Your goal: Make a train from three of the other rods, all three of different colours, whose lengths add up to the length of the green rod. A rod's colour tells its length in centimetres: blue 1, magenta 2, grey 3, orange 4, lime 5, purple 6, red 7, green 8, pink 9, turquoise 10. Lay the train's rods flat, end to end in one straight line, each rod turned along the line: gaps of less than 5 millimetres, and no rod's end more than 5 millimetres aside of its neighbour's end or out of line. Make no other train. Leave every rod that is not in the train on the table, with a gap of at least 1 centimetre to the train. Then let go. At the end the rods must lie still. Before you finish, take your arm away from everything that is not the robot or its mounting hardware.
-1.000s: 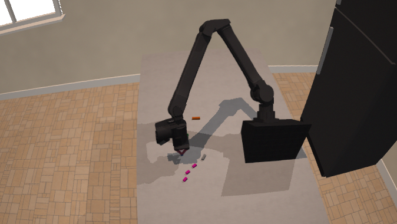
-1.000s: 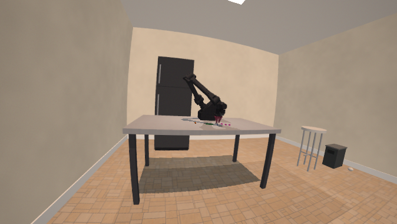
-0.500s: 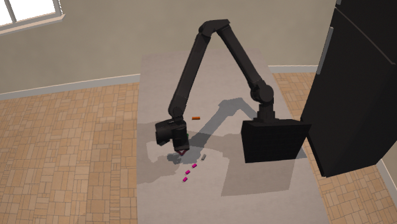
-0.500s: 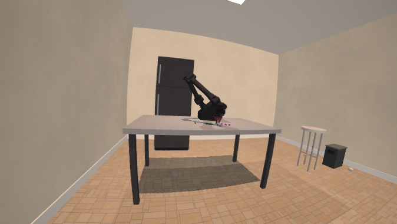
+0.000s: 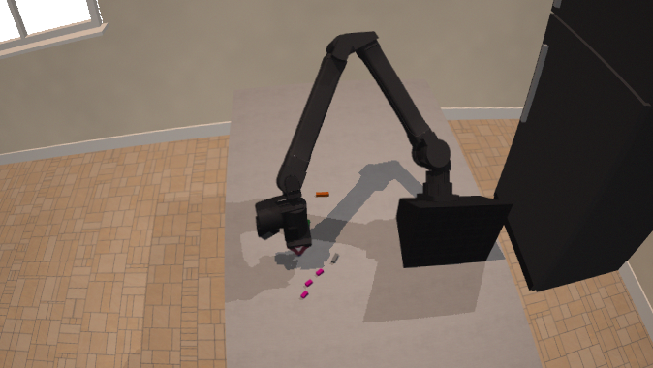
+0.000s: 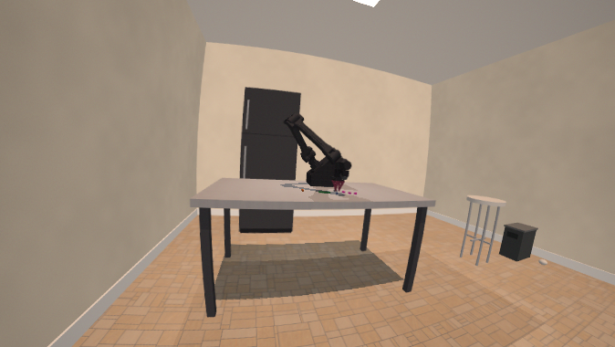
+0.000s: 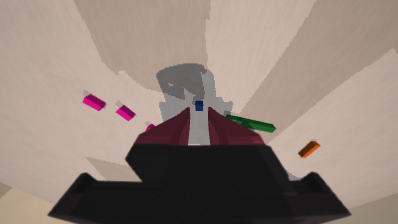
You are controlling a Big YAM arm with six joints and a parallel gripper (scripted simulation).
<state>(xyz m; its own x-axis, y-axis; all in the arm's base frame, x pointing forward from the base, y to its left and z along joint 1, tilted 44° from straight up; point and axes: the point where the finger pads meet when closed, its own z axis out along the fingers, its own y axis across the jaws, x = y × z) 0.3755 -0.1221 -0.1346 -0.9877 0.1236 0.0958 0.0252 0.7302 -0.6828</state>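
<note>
The blue rod is 20 mm below my hand. Also, from my hand: green rod 80 mm to the right, 40 mm behind, 20 mm below; orange rod 210 mm to the right, 110 mm behind, 20 mm below; grey rod 100 mm behind, 30 mm to the left, 20 mm below.
</note>
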